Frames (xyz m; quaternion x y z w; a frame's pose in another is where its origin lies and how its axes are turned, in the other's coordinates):
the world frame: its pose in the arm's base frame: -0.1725 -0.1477 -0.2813 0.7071 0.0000 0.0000 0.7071
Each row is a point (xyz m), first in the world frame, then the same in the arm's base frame.
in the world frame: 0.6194 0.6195 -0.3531
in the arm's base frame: 0.4469 0.2054 0.3382
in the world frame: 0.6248 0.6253 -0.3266
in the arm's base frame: 0.4523 0.1789 0.3440
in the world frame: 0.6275 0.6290 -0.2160
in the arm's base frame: 0.4550 0.0683 0.3477
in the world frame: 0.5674 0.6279 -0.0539
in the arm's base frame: 0.3949 -0.0938 0.3466
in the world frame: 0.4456 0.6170 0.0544
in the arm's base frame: 0.2731 -0.2021 0.3357
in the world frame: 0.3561 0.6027 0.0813
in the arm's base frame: 0.1836 -0.2290 0.3214
